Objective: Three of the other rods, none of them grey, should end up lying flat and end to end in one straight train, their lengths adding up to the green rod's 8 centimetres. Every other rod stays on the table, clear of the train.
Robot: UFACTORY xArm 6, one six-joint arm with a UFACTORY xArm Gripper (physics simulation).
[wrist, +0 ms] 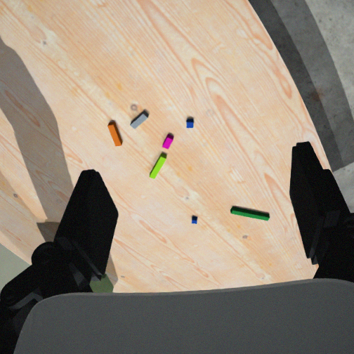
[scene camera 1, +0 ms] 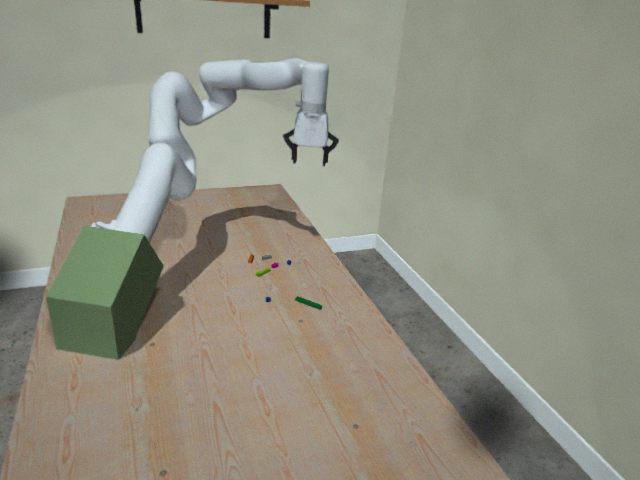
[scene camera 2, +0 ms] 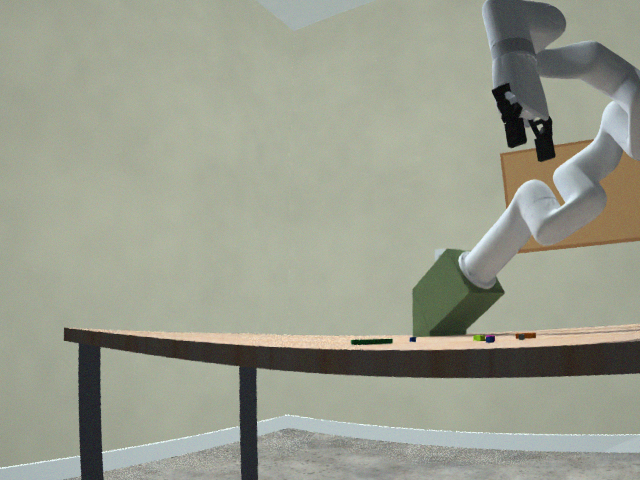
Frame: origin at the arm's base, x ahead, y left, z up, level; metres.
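Where they show: gripper, fingertip midpoint: (scene camera 1: pixel 309 163) (scene camera 2: pixel 533 152); arm's base, origin of the base link: (scene camera 1: pixel 125 246) (scene camera 2: pixel 476 270).
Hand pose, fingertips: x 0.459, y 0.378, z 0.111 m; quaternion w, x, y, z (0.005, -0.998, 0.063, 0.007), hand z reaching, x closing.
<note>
Things, the pixels of their top centre, and the offset from my fingertips. Level surfaces: height alone.
- dark green rod, middle of its top: (scene camera 2: pixel 372 339) (scene camera 1: pixel 308 301) dx +0.001, dy -0.352, dz -0.278 m
- lime rod, middle of its top: (scene camera 1: pixel 263 270) dx -0.130, dy -0.192, dz -0.278 m
- short magenta rod, middle of its top: (scene camera 1: pixel 275 264) dx -0.096, dy -0.149, dz -0.278 m
- orange rod, middle of its top: (scene camera 2: pixel 525 333) (scene camera 1: pixel 251 257) dx -0.172, dy -0.111, dz -0.278 m
- grey rod, middle of its top: (scene camera 1: pixel 266 256) dx -0.124, dy -0.099, dz -0.278 m
- wooden table, its level: dz -0.288 m
The dark green rod (scene camera 1: pixel 308 302) (scene camera 2: pixel 371 341) (wrist: pixel 250 213) lies flat, apart from the others. A lime rod (scene camera 1: pixel 263 271) (wrist: pixel 158 166) lies near a short magenta rod (scene camera 1: pixel 275 265) (wrist: pixel 168 141), with a small gap between them. An orange rod (scene camera 1: pixel 251 258) (scene camera 2: pixel 526 335) (wrist: pixel 115 134) and a grey rod (scene camera 1: pixel 266 257) (wrist: pixel 139 120) lie beyond them. One small blue piece (scene camera 1: pixel 288 262) (wrist: pixel 190 123) lies beside the magenta rod; another small blue piece (scene camera 1: pixel 267 299) (scene camera 2: pixel 412 339) (wrist: pixel 194 220) lies between the lime and green rods. My gripper (scene camera 1: pixel 309 163) (scene camera 2: pixel 531 150) (wrist: pixel 196 180) is open and empty, high above the table.
The wooden table (scene camera 1: pixel 232 387) (scene camera 2: pixel 206 338) (wrist: pixel 165 75) bears the green base block (scene camera 1: pixel 103 289) (scene camera 2: pixel 444 299) of the arm. The table's edge runs to the right of the rods in the first scene view. A shelf (scene camera 1: pixel 248 2) is on the back wall.
</note>
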